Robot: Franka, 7 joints.
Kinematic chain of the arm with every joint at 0, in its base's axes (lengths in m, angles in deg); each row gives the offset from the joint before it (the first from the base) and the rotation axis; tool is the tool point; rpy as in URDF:
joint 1: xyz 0 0 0.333 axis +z
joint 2: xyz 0 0 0 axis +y
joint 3: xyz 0 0 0.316 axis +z
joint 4: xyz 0.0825 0 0 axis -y
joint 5: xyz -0.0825 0 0.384 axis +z
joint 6: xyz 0 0 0 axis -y
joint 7: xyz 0.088 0 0 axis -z
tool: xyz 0 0 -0.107 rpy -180 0 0
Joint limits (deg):
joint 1: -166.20..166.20
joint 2: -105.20..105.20
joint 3: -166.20..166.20
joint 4: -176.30..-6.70
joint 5: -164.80..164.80
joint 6: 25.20..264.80
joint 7: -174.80..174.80
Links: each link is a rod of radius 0.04 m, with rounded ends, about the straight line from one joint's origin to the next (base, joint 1, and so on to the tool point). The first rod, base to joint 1, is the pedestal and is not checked.
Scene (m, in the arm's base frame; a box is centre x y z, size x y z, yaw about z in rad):
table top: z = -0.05
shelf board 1: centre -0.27 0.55 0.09 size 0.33 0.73 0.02 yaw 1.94
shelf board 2: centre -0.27 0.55 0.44 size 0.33 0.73 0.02 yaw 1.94
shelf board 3: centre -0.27 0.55 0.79 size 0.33 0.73 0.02 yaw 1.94
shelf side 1: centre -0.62 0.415 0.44 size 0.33 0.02 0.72 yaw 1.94
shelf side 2: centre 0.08 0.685 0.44 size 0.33 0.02 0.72 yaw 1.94
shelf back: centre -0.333 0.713 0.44 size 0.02 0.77 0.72 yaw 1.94
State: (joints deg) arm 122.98 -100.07 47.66 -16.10 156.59 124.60 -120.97
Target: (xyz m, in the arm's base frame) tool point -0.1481 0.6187 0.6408
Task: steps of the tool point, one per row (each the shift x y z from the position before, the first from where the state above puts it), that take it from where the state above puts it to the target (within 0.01 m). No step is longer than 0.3 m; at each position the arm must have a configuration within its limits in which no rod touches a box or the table.
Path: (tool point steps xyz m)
1: -0.1431 -0.0525 0.2229
2: -0.1561 0.0508 0.2163
3: -0.1399 0.1469 0.1753
4: -0.0984 0.2166 0.1072
5: -0.0416 0.2457 0.0238
6: 0.0163 0.2291 -0.0595
7: 0.0610 0.1718 -0.1270
8: 0.0818 0.0880 -0.1673
9: -0.0280 0.0710 0.0198
10: -0.0289 0.0724 0.0065
11: -0.0277 0.0708 -0.0068
12: -0.0241 0.0670 -0.0195

